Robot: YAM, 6 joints.
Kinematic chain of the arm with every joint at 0, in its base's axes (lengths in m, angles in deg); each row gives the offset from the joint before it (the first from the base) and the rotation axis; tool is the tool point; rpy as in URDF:
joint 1: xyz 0 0 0.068 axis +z
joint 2: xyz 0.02 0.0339 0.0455 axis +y
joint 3: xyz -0.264 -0.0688 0 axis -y
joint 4: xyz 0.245 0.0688 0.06 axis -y
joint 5: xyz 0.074 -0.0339 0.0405 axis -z
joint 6: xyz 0.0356 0 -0.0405 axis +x
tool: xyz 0 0 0 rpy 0 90 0
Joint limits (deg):
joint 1: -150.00..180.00
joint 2: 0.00..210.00
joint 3: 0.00..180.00
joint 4: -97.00..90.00
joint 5: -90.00..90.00
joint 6: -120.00..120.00
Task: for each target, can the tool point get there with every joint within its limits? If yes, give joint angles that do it. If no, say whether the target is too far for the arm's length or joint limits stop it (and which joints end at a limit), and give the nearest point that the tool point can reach.
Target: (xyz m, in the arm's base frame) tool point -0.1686 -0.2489 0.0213
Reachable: yes | joints -119.02 121.66 37.24 30.45 48.63 -65.92
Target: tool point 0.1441 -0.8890 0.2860
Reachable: no: too far | nearest point 0.1015 -0.6260 0.2338 | short by 0.271 m
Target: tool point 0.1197 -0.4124 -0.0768
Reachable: yes | joints -77.92 162.91 104.07 -45.11 -59.73 -40.05
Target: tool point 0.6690 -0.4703 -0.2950
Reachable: no: too far | nearest point 0.4721 -0.3319 -0.1717 | short by 0.270 m
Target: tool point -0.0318 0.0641 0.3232
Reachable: yes | joints 136.17 37.19 56.75 -81.61 42.84 -96.77
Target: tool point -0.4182 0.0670 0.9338
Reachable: no: too far | nearest point -0.2925 0.0469 0.6751 | short by 0.288 m
